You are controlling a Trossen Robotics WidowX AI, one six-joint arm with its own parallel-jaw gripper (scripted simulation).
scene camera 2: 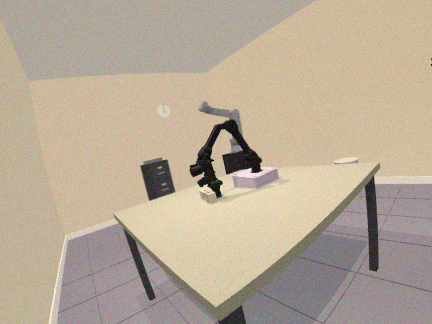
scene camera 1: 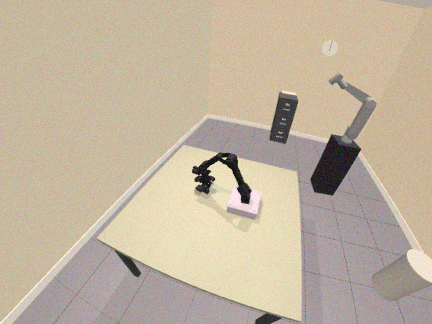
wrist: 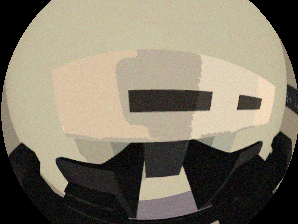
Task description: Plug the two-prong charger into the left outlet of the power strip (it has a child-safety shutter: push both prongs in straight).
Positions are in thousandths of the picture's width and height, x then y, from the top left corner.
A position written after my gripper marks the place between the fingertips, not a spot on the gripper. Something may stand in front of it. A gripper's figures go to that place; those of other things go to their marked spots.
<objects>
My gripper (wrist: 539, 614) is 10 cm from the lens. A two-prong charger (wrist: 549, 712): 8 cm from the lens.
</objects>
